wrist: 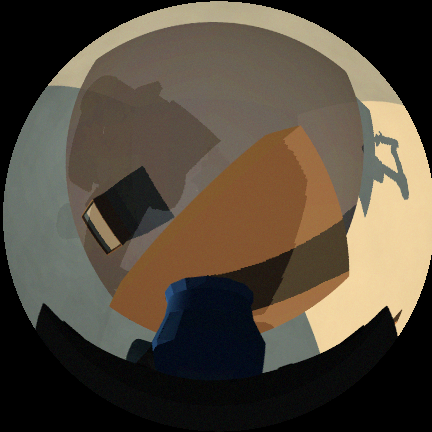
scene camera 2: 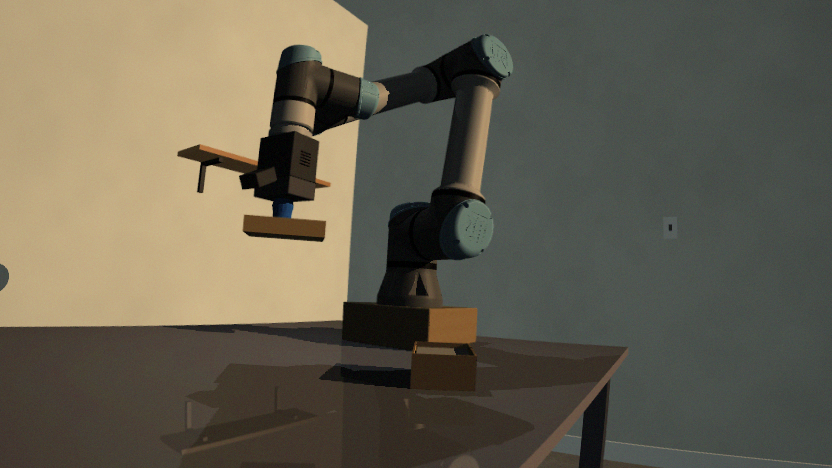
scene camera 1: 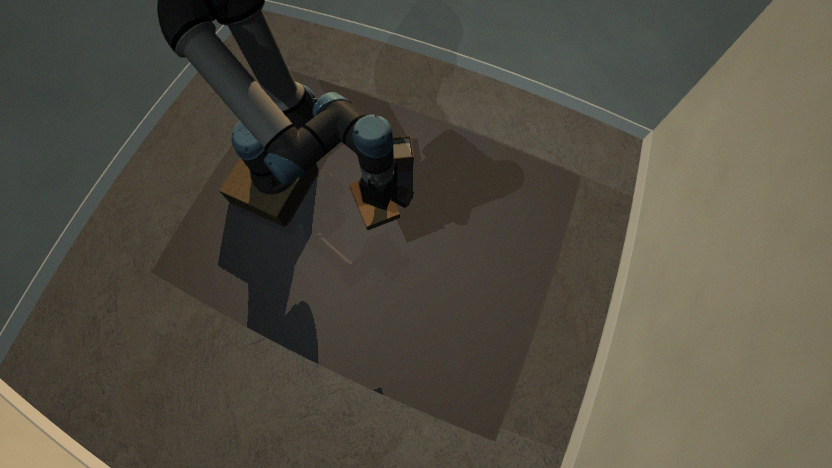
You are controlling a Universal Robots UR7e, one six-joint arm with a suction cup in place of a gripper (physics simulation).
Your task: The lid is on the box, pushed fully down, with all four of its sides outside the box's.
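Places are measured from the arm's base along level axes (x ahead, y left, z up), in centimetres.
Where they show: hand at its tool point: (wrist: 209, 280) (scene camera 2: 281, 227); arm's base at its link origin: (scene camera 2: 409, 305).
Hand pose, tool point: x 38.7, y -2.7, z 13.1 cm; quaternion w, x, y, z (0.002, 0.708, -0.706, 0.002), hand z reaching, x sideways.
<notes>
Things, the pixels of their top centre, and the offset from my tool point. Level surfaces: height alone.
- lid at its top centre: (wrist: 225, 319) (scene camera 2: 286, 221) (scene camera 1: 374, 198) dx -1.7, dy -0.7, dz +1.3 cm
- box at its top centre: (scene camera 2: 443, 348) (wrist: 98, 229) (scene camera 1: 393, 147) dx -7.5, dy +26.5, dz -17.1 cm
- brown table at its surface level: dz -21.8 cm
The lid (scene camera 1: 379, 218) (scene camera 2: 283, 227) (wrist: 235, 215) is a shallow orange-brown piece. It hangs nearly level, high above the table, on my gripper's blue suction cup (scene camera 2: 282, 209) (wrist: 209, 325), which touches its top. The box (scene camera 1: 402, 149) (scene camera 2: 443, 371) (wrist: 112, 220) is brown with a pale inside and stands upright on the table with its top open. In scene camera 2 the lid is up and to the left of the box, apart from it. In scene camera 1 my gripper and wrist hide part of the lid, and the box is partly hidden too. The lid's underside is hidden.
A wooden block (scene camera 1: 247, 195) (scene camera 2: 386, 324) under the arm's base stands near the box. The brown table (scene camera 1: 465, 325) (scene camera 2: 116, 378) ends to the right of the box in scene camera 2. A wall shelf (scene camera 2: 232, 159) shows behind my gripper.
</notes>
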